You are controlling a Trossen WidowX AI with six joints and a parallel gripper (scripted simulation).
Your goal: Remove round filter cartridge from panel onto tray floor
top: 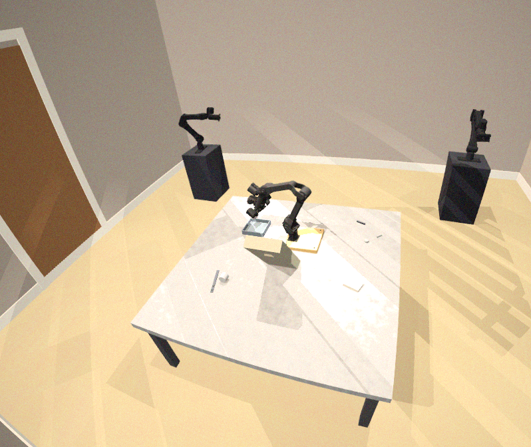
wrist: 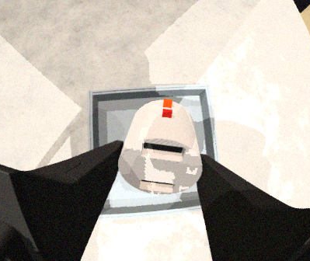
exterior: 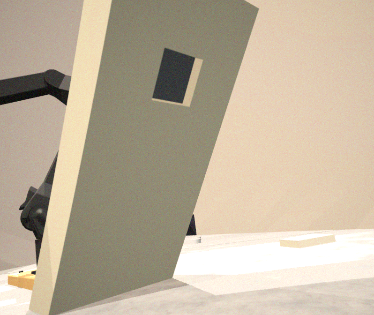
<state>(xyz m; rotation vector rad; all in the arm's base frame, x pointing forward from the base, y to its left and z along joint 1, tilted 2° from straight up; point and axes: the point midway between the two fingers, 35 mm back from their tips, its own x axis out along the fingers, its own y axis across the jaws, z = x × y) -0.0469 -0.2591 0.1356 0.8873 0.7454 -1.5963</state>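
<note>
My gripper tip is now right at the pale grey filter cartridge. The rest, counted from my gripper tip: cream block: 320 mm ahead, 700 mm to the left, 110 mm below; then blue-grey tray: 110 mm below; then cream service panel: 370 mm ahead, 300 mm to the left, 70 mm above.
</note>
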